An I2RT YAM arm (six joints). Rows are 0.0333 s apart.
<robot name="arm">
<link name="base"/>
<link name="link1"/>
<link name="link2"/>
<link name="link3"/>
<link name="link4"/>
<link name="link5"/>
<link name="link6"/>
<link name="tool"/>
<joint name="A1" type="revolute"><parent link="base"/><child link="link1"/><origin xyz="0 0 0.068"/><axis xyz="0 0 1"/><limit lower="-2.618" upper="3.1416"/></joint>
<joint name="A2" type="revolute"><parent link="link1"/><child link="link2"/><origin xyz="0.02 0.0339 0.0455" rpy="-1.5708 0 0"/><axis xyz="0 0 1"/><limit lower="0" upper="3.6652"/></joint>
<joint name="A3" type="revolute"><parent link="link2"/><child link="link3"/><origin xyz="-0.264 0 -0.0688" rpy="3.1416 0 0"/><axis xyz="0 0 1"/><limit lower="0" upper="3.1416"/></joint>
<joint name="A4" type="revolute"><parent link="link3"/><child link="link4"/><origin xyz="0.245 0.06 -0.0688"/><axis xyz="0 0 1"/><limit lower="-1.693" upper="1.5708"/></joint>
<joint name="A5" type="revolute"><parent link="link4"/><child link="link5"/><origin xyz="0.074 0.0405 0.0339" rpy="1.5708 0 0"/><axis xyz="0 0 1"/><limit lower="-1.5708" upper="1.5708"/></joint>
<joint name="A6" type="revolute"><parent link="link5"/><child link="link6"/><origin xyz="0.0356 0 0.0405" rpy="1.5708 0 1.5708"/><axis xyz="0 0 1"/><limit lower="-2.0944" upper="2.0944"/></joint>
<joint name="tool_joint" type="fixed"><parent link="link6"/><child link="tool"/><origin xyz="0 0 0" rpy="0 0 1.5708"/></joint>
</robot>
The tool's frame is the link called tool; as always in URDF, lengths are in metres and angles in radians.
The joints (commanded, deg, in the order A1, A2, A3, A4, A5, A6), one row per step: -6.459, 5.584, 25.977, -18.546, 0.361, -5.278; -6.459, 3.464, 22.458, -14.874, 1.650, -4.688; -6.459, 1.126, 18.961, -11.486, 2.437, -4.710; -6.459, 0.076, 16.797, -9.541, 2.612, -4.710; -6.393, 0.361, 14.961, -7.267, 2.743, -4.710; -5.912, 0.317, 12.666, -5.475, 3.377, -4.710; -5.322, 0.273, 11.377, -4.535, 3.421, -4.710; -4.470, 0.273, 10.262, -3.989, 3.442, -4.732; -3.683, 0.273, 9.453, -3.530, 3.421, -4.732; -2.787, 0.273, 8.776, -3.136, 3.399, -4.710; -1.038, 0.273, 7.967, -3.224, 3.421, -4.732; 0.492, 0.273, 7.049, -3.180, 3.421, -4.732; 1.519, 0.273, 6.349, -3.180, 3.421, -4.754; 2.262, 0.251, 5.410, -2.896, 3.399, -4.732; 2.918, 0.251, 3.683, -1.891, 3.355, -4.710; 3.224, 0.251, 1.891, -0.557, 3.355, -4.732; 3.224, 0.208, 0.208, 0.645, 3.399, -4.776; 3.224, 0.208, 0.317, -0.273, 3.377, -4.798
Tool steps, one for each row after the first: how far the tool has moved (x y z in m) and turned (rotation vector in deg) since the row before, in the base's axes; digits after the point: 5 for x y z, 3 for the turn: 0.00228, -0.00106, -0.01053, 0.395, -2.343, -1.257; 0.00181, -0.00070, -0.01084, -0.201, -2.220, -0.786; 0.00226, -0.00037, -0.00746, -0.073, -0.828, -0.174; 0.00453, -0.00049, -0.00653, -0.001, -0.154, -0.064; 0.00465, -0.00015, -0.00989, 0.127, 0.448, -0.148; 0.00252, 0.00068, -0.00573, 0.035, 0.303, 0.546; 0.00228, 0.00121, -0.00555, 0.029, 0.570, 0.829; 0.00160, 0.00123, -0.00394, 0.023, 0.349, 0.808; 0.00132, 0.00147, -0.00329, 0.036, 0.280, 0.920; 0.00164, 0.00296, -0.00501, 0.010, 0.899, 1.725; 0.00163, 0.00268, -0.00544, 0.004, 0.874, 1.530; 0.00114, 0.00185, -0.00423, -0.034, 0.701, 1.026; 0.00138, 0.00140, -0.00512, 0.000, 0.632, 0.766; 0.00237, 0.00134, -0.00861, -0.012, 0.721, 0.701; 0.00221, 0.00069, -0.00845, -0.047, 0.457, 0.305; 0.00183, 0.00008, -0.00802, -0.068, 0.437, -0.045; -0.00011, 0.00001, -0.00108, -0.068, 0.808, 0.022
